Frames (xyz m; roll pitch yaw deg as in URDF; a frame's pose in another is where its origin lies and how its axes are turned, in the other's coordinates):
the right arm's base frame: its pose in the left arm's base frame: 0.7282 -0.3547 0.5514 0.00 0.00 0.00
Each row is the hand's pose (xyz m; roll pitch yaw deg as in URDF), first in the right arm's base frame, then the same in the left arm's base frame.
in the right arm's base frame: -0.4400 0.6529 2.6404 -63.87 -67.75 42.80
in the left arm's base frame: 0.2882 0.2982 3.1918 -63.87 -67.75 42.80
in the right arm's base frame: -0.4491 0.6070 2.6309 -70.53 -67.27 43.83
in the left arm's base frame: 0.2791 0.2523 3.1823 -70.53 -67.27 43.83
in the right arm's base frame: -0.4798 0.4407 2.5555 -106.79 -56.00 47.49
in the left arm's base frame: 0.2484 0.0860 3.1069 -106.79 -56.00 47.49
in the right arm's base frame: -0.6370 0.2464 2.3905 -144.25 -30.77 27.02
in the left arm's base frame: 0.0912 -0.1083 2.9419 -144.25 -30.77 27.02
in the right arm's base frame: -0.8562 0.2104 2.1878 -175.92 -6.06 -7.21
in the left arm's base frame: -0.1280 -0.1443 2.7392 -175.92 -6.06 -7.21
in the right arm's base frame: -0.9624 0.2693 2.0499 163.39 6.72 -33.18
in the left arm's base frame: -0.2342 -0.0854 2.6013 163.39 6.72 -33.18
